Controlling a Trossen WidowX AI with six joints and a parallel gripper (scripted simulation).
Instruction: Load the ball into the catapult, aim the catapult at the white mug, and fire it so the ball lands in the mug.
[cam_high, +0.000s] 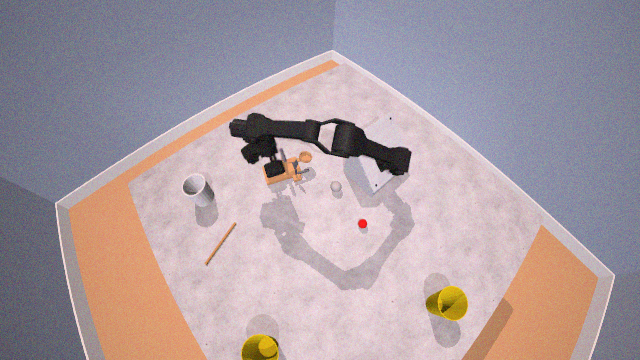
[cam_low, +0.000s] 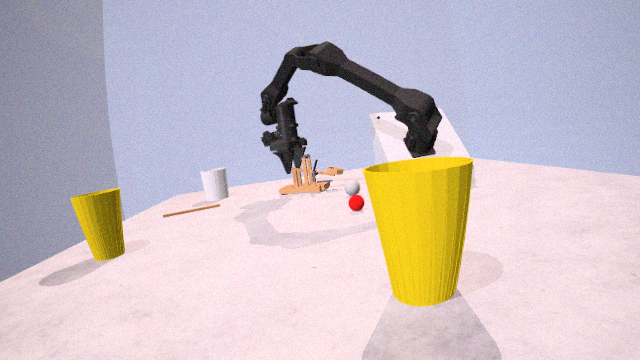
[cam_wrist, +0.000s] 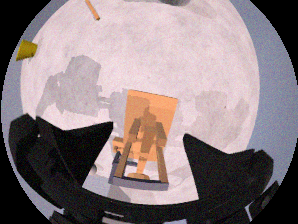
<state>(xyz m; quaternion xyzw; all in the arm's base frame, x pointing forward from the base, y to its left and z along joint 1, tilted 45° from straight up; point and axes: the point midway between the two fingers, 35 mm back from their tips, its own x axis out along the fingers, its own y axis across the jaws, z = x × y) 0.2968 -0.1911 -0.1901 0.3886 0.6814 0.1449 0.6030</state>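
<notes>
Now: the red ball 10 cm behind my gripper tip, 37 cm to the left of it and 5 cm below it. Round my gripper tip: white mug (27 cm ahead, 10 cm to the right, 3 cm below); grey ball (13 cm behind, 20 cm to the left, 4 cm below); wooden catapult (6 cm behind, 4 cm to the left, 1 cm below).
</notes>
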